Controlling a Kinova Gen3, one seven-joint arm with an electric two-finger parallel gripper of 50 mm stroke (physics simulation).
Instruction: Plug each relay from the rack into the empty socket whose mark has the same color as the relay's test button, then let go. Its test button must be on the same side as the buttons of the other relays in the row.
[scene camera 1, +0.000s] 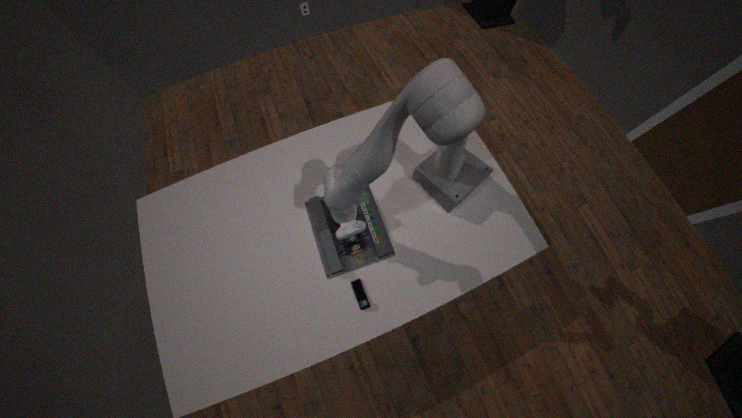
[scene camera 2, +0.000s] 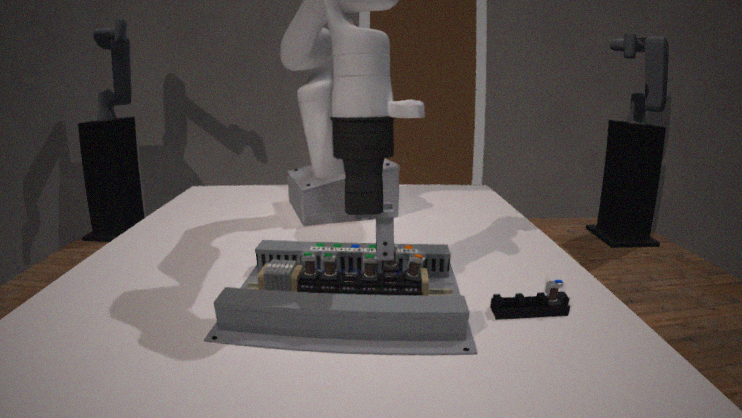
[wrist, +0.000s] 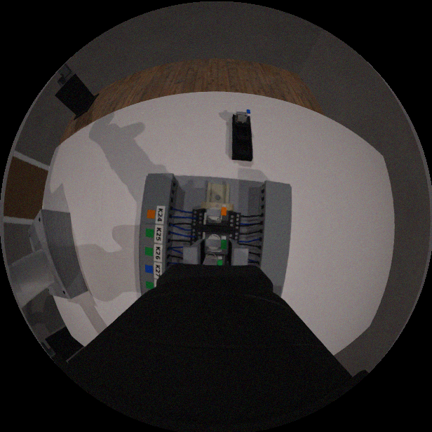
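Pixels of known places: gripper, fingertip midpoint: (scene camera 2: 384, 254); arm's base at its link origin: (scene camera 1: 445, 169) (scene camera 2: 334, 172).
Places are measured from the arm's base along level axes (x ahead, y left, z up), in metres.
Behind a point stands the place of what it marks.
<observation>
My gripper (scene camera 2: 385, 257) @(x 0.429, y 0.109, z -0.025 m) (wrist: 216, 248) is shut on a relay (wrist: 214, 242) with a green test button. It holds the relay upright in the row, at the socket place between the orange-button relay (scene camera 2: 414, 267) @(x 0.441, y 0.148, z -0.038 m) (wrist: 214, 215) and a green-button relay (scene camera 2: 370, 267) @(x 0.440, y 0.091, z -0.039 m). The held relay looks slightly higher than its neighbours; whether its pins are in is hidden. Its button faces the same side as theirs. The green mark by K25 (wrist: 150, 232) is near this place. An empty socket (scene camera 2: 350, 280) @(x 0.433, y 0.064, z -0.062 m) lies below the blue mark (scene camera 2: 355, 246) @(x 0.333, y 0.066, z -0.051 m). A blue-button relay (scene camera 2: 552, 292) @(x 0.482, y 0.332, z -0.059 m) (wrist: 241, 118) stands in the black rack (scene camera 1: 359, 290) @(x 0.467, y 0.294, z -0.071 m) (scene camera 2: 519, 308) @(x 0.484, y 0.286, z -0.080 m) (wrist: 242, 147).
Grey wire ducts (scene camera 2: 340, 315) @(x 0.536, y 0.059, z -0.057 m) (wrist: 276, 230) flank the row on the panel. Two more green-button relays (scene camera 2: 309, 266) @(x 0.438, y 0.010, z -0.040 m) (scene camera 2: 329, 266) @(x 0.438, y 0.037, z -0.039 m) and grey terminal blocks (scene camera 2: 280, 276) @(x 0.447, y -0.029, z -0.052 m) stand at the row's left end in scene camera 2. The rack stands on the white table top (scene camera 1: 233, 290) @(x 0.915, y 0.134, z -0.094 m) beyond the panel's end.
</observation>
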